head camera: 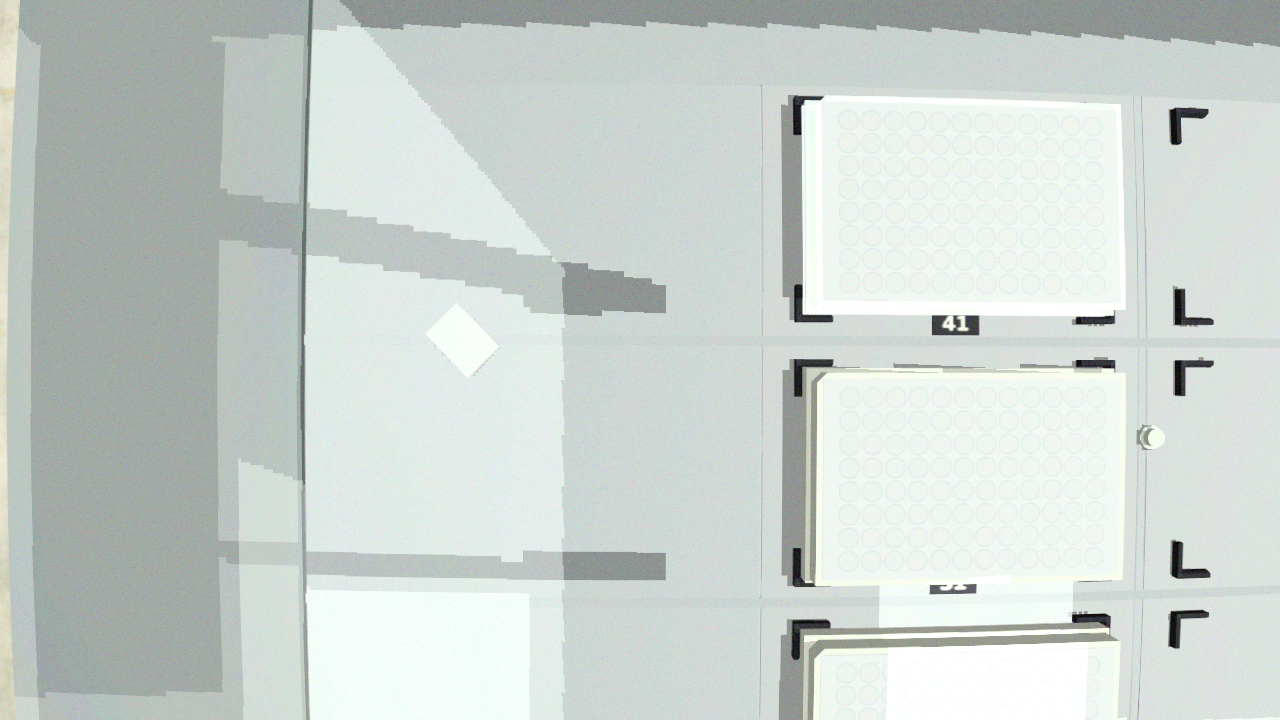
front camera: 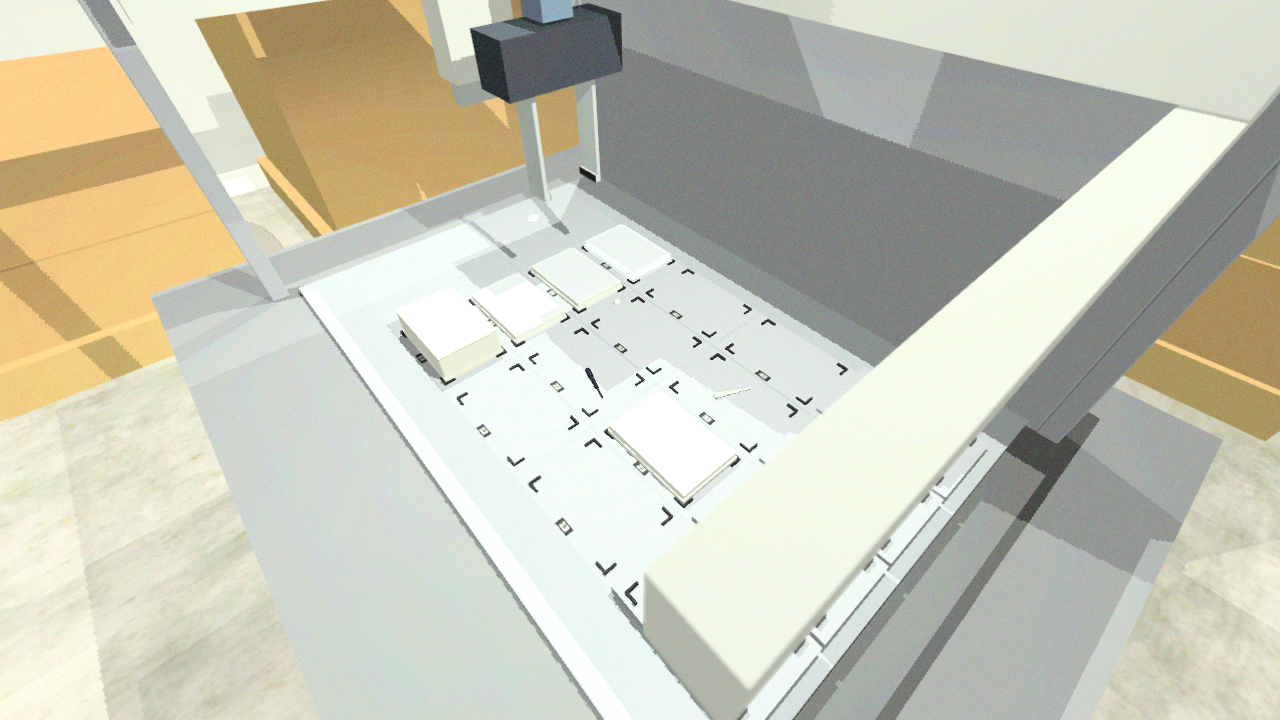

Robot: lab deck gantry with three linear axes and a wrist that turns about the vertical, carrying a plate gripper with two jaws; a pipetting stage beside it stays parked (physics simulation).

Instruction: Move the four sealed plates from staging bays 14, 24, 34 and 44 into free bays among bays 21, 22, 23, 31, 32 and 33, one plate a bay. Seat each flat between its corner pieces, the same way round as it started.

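Where they show: gripper, fingertip midpoint: (front camera: 566, 186); robot's base, link origin: (front camera: 403, 333).
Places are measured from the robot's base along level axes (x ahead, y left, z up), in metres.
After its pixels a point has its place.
My gripper (front camera: 566, 184) {z 0.160, x 0.064, y 0.257 m} is open and empty, its jaws apart above the far left end of the deck, left of the bays; it does not show in the head view. A pale plate (front camera: 673, 443) {z 0.014, x 0.399, y 0.147 m} lies flat in bay 23. Another plate (front camera: 575, 277) {z 0.014, x 0.072, y 0.251 m} (head camera: 966, 479) {z 0.014, x 0.061, y 0.257 m} lies flat between the corner pieces of bay 31. A third plate (front camera: 519, 308) {z 0.014, x 0.079, y 0.145 m} (head camera: 850, 689) {z 0.014, x 0.016, y 0.175 m} lies in bay 21, partly cut off in the head view. Bays 22, 32 and 33 hold no plate. The staging bays 14, 24, 34 and 44 are hidden behind the cream beam in the front view.
A white plate (front camera: 626, 251) {z 0.014, x 0.071, y 0.356 m} (head camera: 966, 205) {z 0.014, x 0.061, y 0.363 m} sits in bay 41. A tall pale block (front camera: 449, 331) {z 0.042, x 0.089, y 0.036 m} stands in bay 11. A black pen-like tool (front camera: 593, 381) {z 0.004, x 0.255, y 0.142 m} lies in bay 22, a white one (front camera: 732, 393) {z 0.003, x 0.388, y 0.262 m} in bay 33. A small cap (head camera: 1152, 437) {z 0.004, x 0.147, y 0.271 m} lies between bays 31 and 32. The cream beam (front camera: 948, 367) {z 0.400, x 0.620, y 0.023 m} crosses the right.
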